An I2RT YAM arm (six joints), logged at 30 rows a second.
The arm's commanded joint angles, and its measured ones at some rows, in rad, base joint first. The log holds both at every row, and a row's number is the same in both.
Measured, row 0:
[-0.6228, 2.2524, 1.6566, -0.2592, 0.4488, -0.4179]
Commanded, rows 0 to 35:
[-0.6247, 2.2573, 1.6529, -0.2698, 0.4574, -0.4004]
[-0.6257, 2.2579, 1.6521, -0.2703, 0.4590, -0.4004]
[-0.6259, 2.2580, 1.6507, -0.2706, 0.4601, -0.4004]
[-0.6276, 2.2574, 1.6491, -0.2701, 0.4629, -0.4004]
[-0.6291, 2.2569, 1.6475, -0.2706, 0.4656, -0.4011]
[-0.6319, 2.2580, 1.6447, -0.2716, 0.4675, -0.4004]
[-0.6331, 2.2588, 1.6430, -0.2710, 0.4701, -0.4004]
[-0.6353, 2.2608, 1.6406, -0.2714, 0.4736, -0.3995]
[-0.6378, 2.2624, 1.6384, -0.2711, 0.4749, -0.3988]
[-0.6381, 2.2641, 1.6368, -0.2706, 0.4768, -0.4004]
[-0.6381, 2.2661, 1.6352, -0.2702, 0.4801, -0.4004]
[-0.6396, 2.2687, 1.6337, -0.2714, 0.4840, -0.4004]
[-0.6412, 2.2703, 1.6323, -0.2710, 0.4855, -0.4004]
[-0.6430, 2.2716, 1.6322, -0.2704, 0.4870, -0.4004]
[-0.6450, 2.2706, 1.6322, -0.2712, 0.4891, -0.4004]
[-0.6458, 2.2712, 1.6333, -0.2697, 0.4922, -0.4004]
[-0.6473, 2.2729, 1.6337, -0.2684, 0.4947, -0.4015]
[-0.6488, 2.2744, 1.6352, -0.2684, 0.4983, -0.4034]
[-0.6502, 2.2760, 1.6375, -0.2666, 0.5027, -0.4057]
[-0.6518, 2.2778, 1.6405, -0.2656, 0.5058, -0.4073]
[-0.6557, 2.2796, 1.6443, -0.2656, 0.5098, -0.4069]
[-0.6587, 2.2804, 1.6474, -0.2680, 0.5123, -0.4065]
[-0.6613, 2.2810, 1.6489, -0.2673, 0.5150, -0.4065]
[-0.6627, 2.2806, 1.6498, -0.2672, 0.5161, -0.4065]
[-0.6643, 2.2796, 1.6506, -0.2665, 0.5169, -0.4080]
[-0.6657, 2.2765, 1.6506, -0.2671, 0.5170, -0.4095]
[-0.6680, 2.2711, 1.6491, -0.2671, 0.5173, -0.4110]
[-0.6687, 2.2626, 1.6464, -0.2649, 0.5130, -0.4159]
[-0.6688, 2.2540, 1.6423, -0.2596, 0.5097, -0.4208]
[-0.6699, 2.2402, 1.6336, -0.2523, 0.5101, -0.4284]
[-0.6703, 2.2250, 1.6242, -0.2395, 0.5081, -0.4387]
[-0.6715, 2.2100, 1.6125, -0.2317, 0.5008, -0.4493]
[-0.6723, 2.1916, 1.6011, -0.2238, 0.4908, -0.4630]
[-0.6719, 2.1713, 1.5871, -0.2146, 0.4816, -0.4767]
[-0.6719, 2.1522, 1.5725, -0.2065, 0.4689, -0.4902]
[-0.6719, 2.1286, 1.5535, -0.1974, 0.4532, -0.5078]
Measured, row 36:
[-0.6727, 2.1719, 1.5799, -0.2352, 0.4923, -0.4580]
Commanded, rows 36 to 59:
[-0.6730, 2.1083, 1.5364, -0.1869, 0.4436, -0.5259]
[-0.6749, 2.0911, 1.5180, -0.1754, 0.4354, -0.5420]
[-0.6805, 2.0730, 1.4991, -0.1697, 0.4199, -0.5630]
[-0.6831, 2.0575, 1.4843, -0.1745, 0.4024, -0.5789]
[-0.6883, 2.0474, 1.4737, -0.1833, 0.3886, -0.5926]
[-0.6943, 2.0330, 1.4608, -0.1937, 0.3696, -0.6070]
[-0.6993, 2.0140, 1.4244, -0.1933, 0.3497, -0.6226]
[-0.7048, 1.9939, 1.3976, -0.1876, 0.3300, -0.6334]
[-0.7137, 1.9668, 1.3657, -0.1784, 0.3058, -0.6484]
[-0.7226, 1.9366, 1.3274, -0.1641, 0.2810, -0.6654]
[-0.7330, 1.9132, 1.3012, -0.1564, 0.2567, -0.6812]
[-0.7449, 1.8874, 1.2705, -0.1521, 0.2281, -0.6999]
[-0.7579, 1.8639, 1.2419, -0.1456, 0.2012, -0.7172]
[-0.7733, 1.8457, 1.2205, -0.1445, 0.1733, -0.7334]
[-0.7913, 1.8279, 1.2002, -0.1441, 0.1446, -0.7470]
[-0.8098, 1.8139, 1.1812, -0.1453, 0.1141, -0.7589]
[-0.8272, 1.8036, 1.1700, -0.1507, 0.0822, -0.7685]
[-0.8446, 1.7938, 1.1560, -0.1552, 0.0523, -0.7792]
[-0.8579, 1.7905, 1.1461, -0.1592, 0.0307, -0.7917]
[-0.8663, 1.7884, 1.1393, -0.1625, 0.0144, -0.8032]
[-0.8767, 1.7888, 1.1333, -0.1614, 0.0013, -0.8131]
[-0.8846, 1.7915, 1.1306, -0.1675, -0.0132, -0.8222]
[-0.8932, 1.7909, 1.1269, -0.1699, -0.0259, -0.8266]
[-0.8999, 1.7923, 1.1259, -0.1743, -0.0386, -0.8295]
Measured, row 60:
[-0.8867, 1.7977, 1.1313, -0.1699, 0.0528, -0.7898]
